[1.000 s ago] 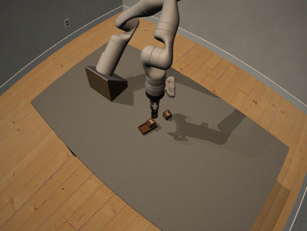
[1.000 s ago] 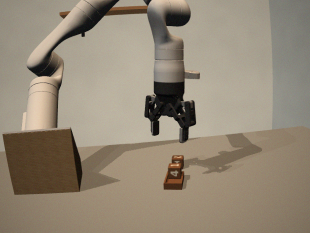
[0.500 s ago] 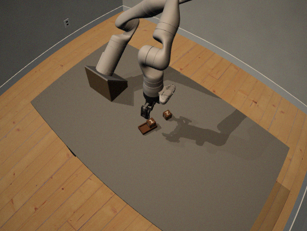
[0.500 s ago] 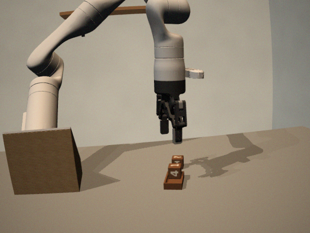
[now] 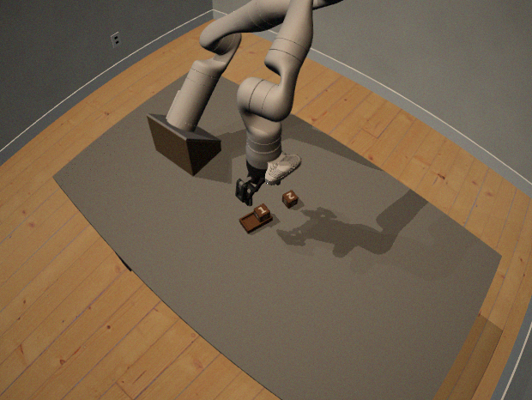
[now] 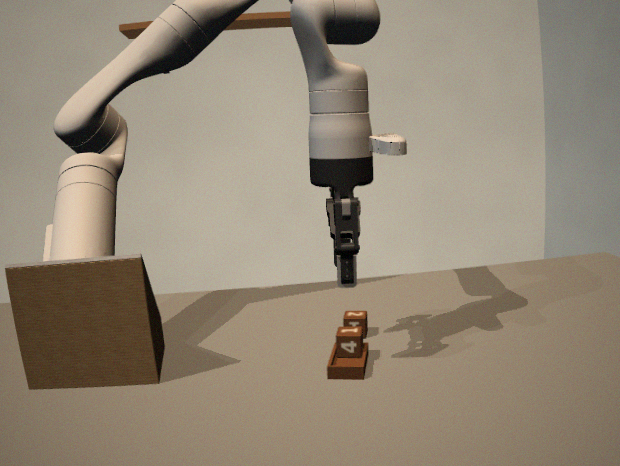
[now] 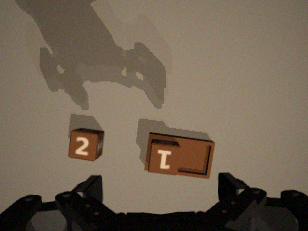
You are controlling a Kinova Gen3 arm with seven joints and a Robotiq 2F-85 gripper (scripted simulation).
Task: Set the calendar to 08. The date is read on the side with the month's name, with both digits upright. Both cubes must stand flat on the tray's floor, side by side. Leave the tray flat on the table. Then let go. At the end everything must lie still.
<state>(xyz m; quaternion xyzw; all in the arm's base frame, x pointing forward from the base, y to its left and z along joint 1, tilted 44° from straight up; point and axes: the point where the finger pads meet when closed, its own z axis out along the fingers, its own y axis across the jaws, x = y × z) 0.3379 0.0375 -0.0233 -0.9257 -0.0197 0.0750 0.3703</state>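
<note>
The brown tray is 110 mm below my hand and 20 mm to the right of it. Round my hand: brown cube 100 mm below, 90 mm to the left, 20 mm ahead.
</note>
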